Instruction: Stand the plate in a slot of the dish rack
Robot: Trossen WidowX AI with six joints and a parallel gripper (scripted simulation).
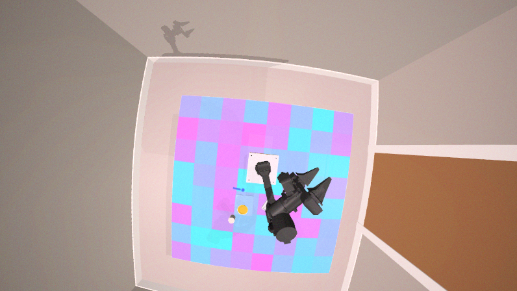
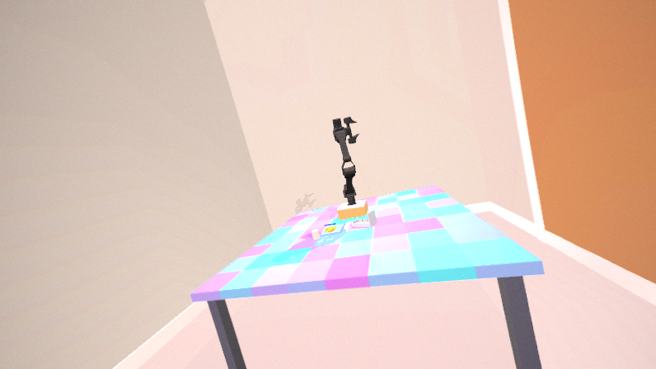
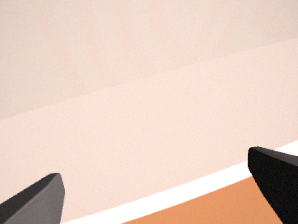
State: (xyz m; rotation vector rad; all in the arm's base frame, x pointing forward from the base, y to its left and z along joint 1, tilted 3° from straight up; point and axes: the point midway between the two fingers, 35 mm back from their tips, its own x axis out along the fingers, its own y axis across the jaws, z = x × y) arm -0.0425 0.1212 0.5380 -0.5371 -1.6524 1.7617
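My gripper tip is now 590 mm above the yellow plate, 390 mm short of it and 290 mm to the left of it. The rest, counted from my gripper tip: small white cup 580 mm below, 460 mm ahead, 370 mm to the right; then blue spoon 600 mm below, 320 mm to the right, 240 mm ahead; then dish rack 590 mm below, 370 mm ahead, 90 mm to the right.
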